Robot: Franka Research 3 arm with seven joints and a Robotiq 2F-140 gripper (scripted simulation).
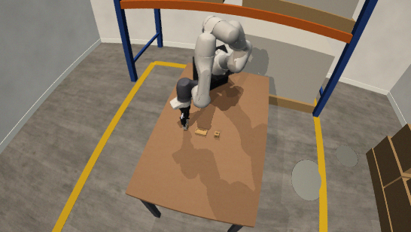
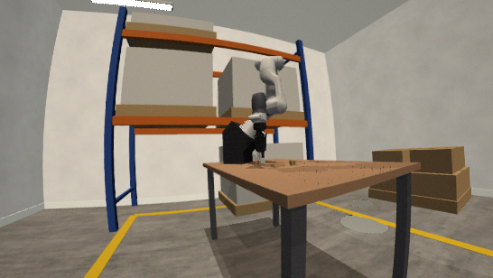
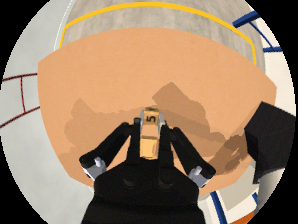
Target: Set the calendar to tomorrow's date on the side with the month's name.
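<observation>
The wooden tray is 100 mm to the left of my hand, 50 mm below it and 40 mm behind it.
</observation>
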